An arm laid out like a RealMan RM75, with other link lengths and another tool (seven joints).
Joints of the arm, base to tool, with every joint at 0 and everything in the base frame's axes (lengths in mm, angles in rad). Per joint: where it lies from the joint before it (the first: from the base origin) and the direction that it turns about. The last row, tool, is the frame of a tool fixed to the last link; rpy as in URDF.
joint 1: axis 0 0 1 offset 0 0 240.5
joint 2: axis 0 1 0 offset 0 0 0
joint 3: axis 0 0 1 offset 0 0 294.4
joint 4: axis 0 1 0 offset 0 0 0
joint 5: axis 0 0 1 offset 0 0 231
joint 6: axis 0 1 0 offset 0 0 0
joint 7: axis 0 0 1 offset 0 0 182.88
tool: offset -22 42 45 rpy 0 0.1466 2.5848
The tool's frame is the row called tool.
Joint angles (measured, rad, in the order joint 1, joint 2, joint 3, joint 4, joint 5, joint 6, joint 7), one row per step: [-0.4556, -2.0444, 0.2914, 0.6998, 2.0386, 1.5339, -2.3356]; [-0.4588, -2.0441, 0.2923, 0.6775, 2.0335, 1.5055, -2.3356]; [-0.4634, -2.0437, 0.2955, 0.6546, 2.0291, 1.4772, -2.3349]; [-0.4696, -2.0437, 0.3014, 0.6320, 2.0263, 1.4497, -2.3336]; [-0.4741, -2.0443, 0.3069, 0.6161, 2.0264, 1.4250, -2.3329]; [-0.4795, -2.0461, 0.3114, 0.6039, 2.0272, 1.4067, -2.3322]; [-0.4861, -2.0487, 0.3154, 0.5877, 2.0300, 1.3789, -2.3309]
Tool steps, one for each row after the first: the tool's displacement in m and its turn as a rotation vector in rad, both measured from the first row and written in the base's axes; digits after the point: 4 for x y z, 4 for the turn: [-0.0027, 0.0043, -0.0031, 0.0059, -0.0075, 0.0219]; [-0.0048, 0.0086, -0.0070, 0.0089, -0.0134, 0.0415]; [-0.0060, 0.0128, -0.0119, 0.0078, -0.0169, 0.0577]; [-0.0077, 0.0161, -0.0163, 0.0064, -0.0154, 0.0728]; [-0.0079, 0.0188, -0.0205, 0.0035, -0.0147, 0.0818]; [-0.0094, 0.0225, -0.0262, 0.0012, -0.0116, 0.0977]
